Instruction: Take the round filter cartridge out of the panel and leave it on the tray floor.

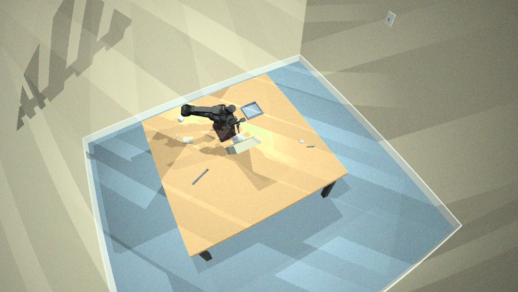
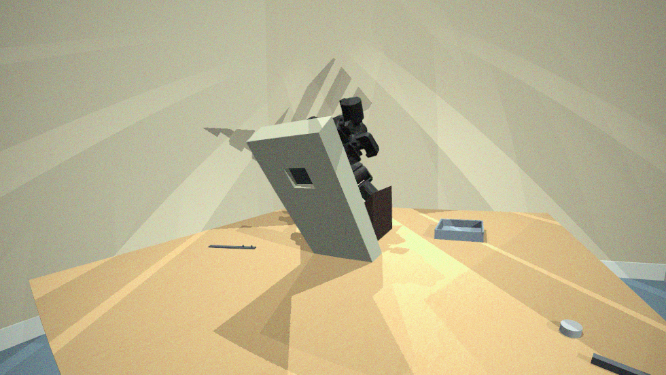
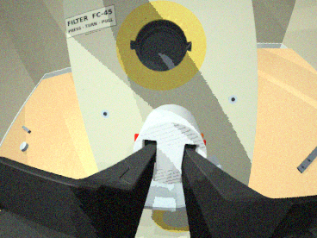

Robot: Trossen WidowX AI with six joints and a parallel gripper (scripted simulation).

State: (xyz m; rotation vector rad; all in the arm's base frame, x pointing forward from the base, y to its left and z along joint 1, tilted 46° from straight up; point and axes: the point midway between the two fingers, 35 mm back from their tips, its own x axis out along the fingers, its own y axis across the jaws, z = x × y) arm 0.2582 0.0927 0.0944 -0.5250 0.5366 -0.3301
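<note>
Now: gripper tip 10 mm short of the white round filter cartridge and 10 mm above it. The rest, counted from my gripper tip: blue-grey tray (340 mm behind, 290 mm to the left, 220 mm below); then grey service panel (50 mm ahead, 50 mm below); then short dark bar (240 mm ahead, 520 mm to the left, 230 mm below).
</note>
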